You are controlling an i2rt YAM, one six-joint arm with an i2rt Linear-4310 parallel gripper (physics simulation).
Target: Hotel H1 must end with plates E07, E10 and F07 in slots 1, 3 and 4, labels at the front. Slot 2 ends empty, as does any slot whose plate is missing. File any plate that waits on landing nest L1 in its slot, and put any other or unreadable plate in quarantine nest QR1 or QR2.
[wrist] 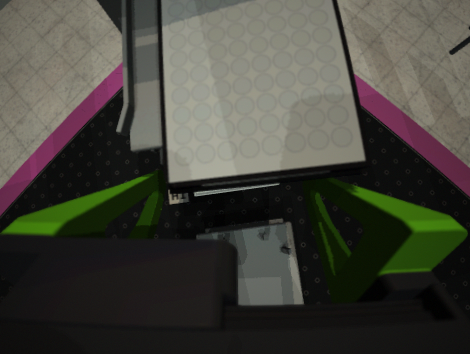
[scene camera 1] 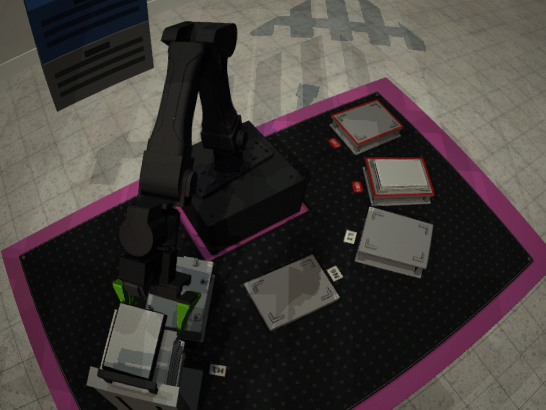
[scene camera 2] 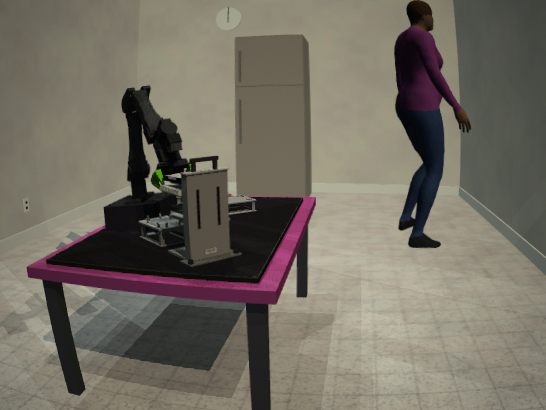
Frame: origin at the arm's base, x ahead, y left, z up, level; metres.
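Seen in the pictures: gripper, fingertip midpoint: (wrist: 234, 177) (scene camera 1: 154, 326); arm's base at its link origin: (scene camera 1: 229, 168) (scene camera 2: 140, 198).
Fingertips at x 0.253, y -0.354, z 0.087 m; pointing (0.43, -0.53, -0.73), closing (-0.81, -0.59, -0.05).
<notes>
Offsets run from my fingertips to a thing's middle. "pt": to the spot under its first point.
My gripper (scene camera 1: 152, 306) (scene camera 2: 174, 175) (wrist: 234, 177) is open, with its green fingertips at the near end of a pale, dark-rimmed well plate @[0.050 m right, 0.025 m ahead, 0.048 m up] (scene camera 1: 134, 340) (wrist: 255, 90) high at hotel H1 @[0.071 m right, 0.070 m ahead, 0.033 m down] (scene camera 2: 207, 220). In the wrist view the fingertips stand either side of the plate's near edge, with nothing gripped. A thin pale edge @[pt 0.005 m left, 0.002 m back, 0.064 m down] (wrist: 236, 190) shows lower down. The slot numbers and plate labels cannot be read. Landing nest L1 @[0.549 m left, 0.096 m ahead, 0.151 m down] (scene camera 1: 395, 240) is bare. One red-rimmed quarantine nest @[0.768 m left, 0.204 m back, 0.156 m down] (scene camera 1: 367, 122) is bare; the other @[pt 0.713 m left, 0.053 m ahead, 0.139 m down] (scene camera 1: 426, 191) holds a pale plate @[0.693 m left, 0.022 m back, 0.132 m down] (scene camera 1: 401, 174).
A grey nest @[0.297 m left, 0.031 m ahead, 0.170 m down] (scene camera 1: 292, 292) stands right of the arm, its tag @[pt 0.399 m left, 0.054 m ahead, 0.179 m down] (scene camera 1: 334, 273) beside it. Another nest @[0.096 m left, 0.089 m back, 0.141 m down] (scene camera 1: 202, 300) (scene camera 2: 162, 225) (wrist: 270, 270) stands under the gripper. Tag H1 @[0.064 m left, 0.077 m ahead, 0.179 m down] (scene camera 1: 218, 370) (wrist: 179, 196) lies by the hotel. A handle @[pt 0.102 m right, 0.101 m ahead, 0.108 m up] (scene camera 2: 205, 159) tops the hotel. A person (scene camera 2: 420, 70) stands behind the table.
</notes>
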